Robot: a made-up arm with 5 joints.
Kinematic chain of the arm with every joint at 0, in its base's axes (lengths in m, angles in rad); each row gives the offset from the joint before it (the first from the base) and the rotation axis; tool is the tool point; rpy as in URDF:
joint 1: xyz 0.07 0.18 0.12 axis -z
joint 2: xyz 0 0.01 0.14 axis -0.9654 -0.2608 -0.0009
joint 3: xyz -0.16 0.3 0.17 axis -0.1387 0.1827 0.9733
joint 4: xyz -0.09 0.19 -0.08 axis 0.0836 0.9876 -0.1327
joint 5: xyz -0.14 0 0.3 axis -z
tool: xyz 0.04 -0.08 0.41 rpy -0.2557 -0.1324 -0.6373
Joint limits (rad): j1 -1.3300..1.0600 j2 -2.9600..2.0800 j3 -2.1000..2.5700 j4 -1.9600..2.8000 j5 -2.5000..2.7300
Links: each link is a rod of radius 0.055 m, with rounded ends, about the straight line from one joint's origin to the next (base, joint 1, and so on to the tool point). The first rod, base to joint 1, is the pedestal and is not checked.
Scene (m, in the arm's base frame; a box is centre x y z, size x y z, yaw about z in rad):
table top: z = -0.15
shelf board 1: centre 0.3 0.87 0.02 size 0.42 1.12 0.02 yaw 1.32
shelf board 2: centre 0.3 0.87 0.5 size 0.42 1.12 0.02 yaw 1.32
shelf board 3: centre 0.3 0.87 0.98 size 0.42 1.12 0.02 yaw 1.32
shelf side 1: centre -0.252 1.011 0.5 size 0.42 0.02 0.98 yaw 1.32
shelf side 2: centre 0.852 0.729 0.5 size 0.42 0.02 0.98 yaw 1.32
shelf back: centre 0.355 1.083 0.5 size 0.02 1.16 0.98 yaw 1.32
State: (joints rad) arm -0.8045 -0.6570 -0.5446 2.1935 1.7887
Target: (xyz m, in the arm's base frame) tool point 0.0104 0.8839 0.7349
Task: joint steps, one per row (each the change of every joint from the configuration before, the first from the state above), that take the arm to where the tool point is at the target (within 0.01 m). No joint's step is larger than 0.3 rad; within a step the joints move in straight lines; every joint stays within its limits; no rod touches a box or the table.
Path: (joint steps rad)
1: 0.2042 -0.1775 0.2477 -0.2149 0.1372
2: 0.2041 -0.1775 0.2477 -0.2149 0.1371
3: -0.0369 0.2334 0.2564 -0.0897 0.0187
4: -0.0370 0.2334 0.2564 -0.0896 0.0186
5: -0.0370 0.2334 0.2564 -0.0897 0.0186

